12 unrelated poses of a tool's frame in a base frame.
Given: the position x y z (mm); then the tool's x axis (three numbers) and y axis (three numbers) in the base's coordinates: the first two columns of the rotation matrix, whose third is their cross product.
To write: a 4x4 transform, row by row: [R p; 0 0 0 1], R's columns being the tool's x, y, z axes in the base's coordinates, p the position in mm. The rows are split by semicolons. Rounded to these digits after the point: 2 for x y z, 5 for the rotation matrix.
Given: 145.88, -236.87, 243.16, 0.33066, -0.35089, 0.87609, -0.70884, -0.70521, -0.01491
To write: 0.33066, -0.70884, 0.62306, 145.88; -0.35089, -0.70521, -0.61608, -236.87; 0.87609, -0.01491, -0.48191, 243.16; 0, 0, 0, 1
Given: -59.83, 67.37, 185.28, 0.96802, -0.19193, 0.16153, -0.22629, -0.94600, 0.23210
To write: 0.96802, -0.22629, 0.10826, -59.83; -0.19193, -0.94600, -0.26123, 67.37; 0.16153, 0.23210, -0.95918, 185.28; 0, 0, 0, 1
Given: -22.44, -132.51, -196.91, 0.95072, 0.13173, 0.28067, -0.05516, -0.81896, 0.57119
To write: 0.95072, -0.05516, 0.30510, -22.44; 0.13173, -0.81896, -0.55852, -132.51; 0.28067, 0.57119, -0.77134, -196.91; 0, 0, 0, 1
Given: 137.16, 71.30, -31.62, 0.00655, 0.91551, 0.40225, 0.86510, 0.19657, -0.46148
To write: 0.00655, 0.86510, -0.50156, 137.16; 0.91551, 0.19657, 0.35101, 71.30; 0.40225, -0.46148, -0.79072, -31.62; 0, 0, 0, 1
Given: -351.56, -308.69, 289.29, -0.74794, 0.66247, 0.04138, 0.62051, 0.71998, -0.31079
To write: -0.74794, 0.62051, -0.23568, -351.56; 0.66247, 0.71998, -0.20678, -308.69; 0.04138, -0.31079, -0.94957, 289.29; 0, 0, 0, 1
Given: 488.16, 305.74, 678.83, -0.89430, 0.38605, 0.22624, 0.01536, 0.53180, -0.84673
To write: -0.89430, 0.01536, -0.44719, 488.16; 0.38605, 0.53180, -0.75376, 305.74; 0.22624, -0.84673, -0.48152, 678.83; 0, 0, 0, 1
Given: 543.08, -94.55, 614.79, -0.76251, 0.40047, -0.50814, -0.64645, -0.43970, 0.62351
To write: -0.76251, -0.64645, 0.02627, 543.08; 0.40047, -0.43970, 0.80392, -94.55; -0.50814, 0.62351, 0.59416, 614.79; 0, 0, 0, 1
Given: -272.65, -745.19, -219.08, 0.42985, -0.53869, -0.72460, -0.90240, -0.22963, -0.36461
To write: 0.42985, -0.90240, 0.03002, -272.65; -0.53869, -0.22963, 0.81061, -745.19; -0.72460, -0.36461, -0.58482, -219.08; 0, 0, 0, 1
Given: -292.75, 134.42, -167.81, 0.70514, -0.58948, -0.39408, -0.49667, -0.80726, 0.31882
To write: 0.70514, -0.49667, -0.50606, -292.75; -0.58948, -0.80726, -0.02909, 134.42; -0.39408, 0.31882, -0.86201, -167.81; 0, 0, 0, 1
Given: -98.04, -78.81, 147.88, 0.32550, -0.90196, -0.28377, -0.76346, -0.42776, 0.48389
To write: 0.32550, -0.76346, -0.55783, -98.04; -0.90196, -0.42776, 0.05914, -78.81; -0.28377, 0.48389, -0.82785, 147.88; 0, 0, 0, 1
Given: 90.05, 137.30, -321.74, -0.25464, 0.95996, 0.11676, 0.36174, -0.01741, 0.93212
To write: -0.25464, 0.36174, 0.89683, 90.05; 0.95996, -0.01741, 0.27959, 137.30; 0.11676, 0.93212, -0.34282, -321.74; 0, 0, 0, 1
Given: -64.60, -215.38, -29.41, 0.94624, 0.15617, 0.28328, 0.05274, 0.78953, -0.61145
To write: 0.94624, 0.05274, -0.31915, -64.60; 0.15617, 0.78953, 0.59352, -215.38; 0.28328, -0.61145, 0.73885, -29.41; 0, 0, 0, 1
